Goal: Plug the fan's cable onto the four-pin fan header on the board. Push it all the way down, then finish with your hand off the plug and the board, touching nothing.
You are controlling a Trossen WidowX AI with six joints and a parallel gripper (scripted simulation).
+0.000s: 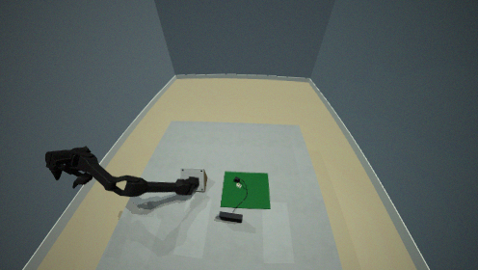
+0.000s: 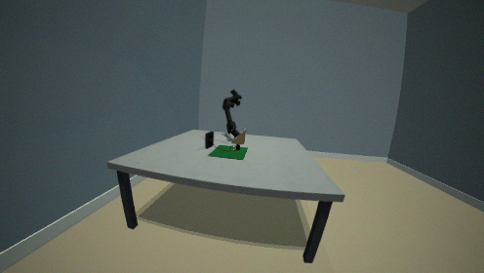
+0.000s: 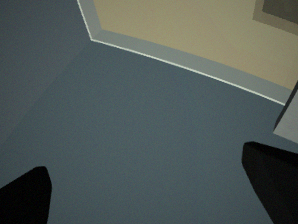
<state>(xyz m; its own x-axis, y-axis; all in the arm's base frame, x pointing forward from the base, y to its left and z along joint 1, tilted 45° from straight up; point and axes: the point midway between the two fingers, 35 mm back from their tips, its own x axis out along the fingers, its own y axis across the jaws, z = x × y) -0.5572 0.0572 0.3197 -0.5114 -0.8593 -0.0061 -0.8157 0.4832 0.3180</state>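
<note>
Right now my gripper tip is 840 mm short of the black plug, 310 mm above it and 260 mm to the right of it. Round my gripper tip: black fan: 820 mm ahead, 270 mm below, 30 mm to the left; then pale header: 850 mm ahead, 330 mm below, 230 mm to the left; then green board: 900 mm ahead, 350 mm below, 210 mm to the left.
</note>
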